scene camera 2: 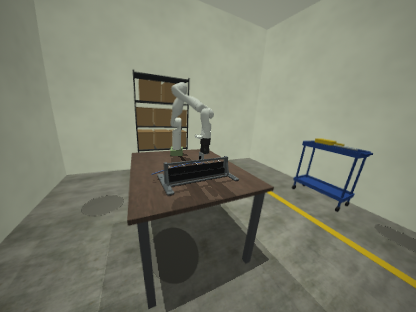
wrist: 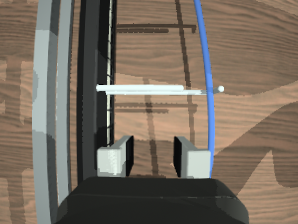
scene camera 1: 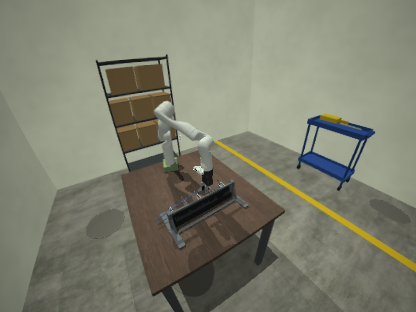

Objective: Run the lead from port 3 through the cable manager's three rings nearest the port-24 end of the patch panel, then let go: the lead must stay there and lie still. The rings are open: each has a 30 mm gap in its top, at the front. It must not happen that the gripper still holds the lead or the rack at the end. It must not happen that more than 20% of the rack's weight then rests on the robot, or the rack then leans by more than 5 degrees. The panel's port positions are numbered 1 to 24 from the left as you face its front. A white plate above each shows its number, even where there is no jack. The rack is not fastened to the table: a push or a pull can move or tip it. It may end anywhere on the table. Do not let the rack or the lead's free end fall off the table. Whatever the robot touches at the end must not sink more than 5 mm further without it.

Labels:
A patch-panel rack shows in scene camera 2, in the wrist view point(45, 50) and in scene camera 1. One and the same spot on the patch-panel rack: point(scene camera 2: 178, 174) is point(scene camera 1: 184, 216).

